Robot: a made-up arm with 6 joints.
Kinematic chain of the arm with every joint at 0, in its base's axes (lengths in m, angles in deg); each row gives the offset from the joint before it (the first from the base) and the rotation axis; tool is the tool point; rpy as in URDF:
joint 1: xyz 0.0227 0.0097 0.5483 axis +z
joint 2: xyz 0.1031 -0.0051 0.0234 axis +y
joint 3: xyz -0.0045 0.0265 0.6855 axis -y
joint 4: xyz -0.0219 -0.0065 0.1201 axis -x
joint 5: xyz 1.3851 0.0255 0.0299 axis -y
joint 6: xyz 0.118 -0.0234 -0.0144 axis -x
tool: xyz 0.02 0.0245 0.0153 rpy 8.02 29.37 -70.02
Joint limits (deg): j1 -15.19..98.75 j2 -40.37..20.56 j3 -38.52..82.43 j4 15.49..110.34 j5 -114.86..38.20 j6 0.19..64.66
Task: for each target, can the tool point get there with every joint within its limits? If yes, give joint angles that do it. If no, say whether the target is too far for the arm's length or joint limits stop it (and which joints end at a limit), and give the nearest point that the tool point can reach.
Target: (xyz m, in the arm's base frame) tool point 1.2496 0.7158 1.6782
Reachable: yes | joints 28.71 -10.27 2.84 74.73 -8.46 5.78
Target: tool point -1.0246 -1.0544 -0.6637
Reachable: no: joint limits stop it (at a limit: joint 1, joint 2, joint 3, joint 6) | nearest point 1.0262 -0.3118 0.0741 | short by 2.303 m
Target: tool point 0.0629 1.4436 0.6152
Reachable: yes | joints 88.41 6.89 -20.62 23.34 -61.15 57.28
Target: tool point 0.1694 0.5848 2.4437
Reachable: yes | joints 73.96 -26.92 27.18 61.85 -16.10 10.65
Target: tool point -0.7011 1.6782 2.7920
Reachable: no: too far | nearest point -0.2891 1.3183 2.3272 | short by 0.718 m
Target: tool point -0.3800 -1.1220 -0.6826
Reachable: no: joint limits stop it (at a limit: joint 1, joint 2, joint 3, joint 6) | nearest point 1.0393 -0.3264 0.0593 | short by 1.788 m
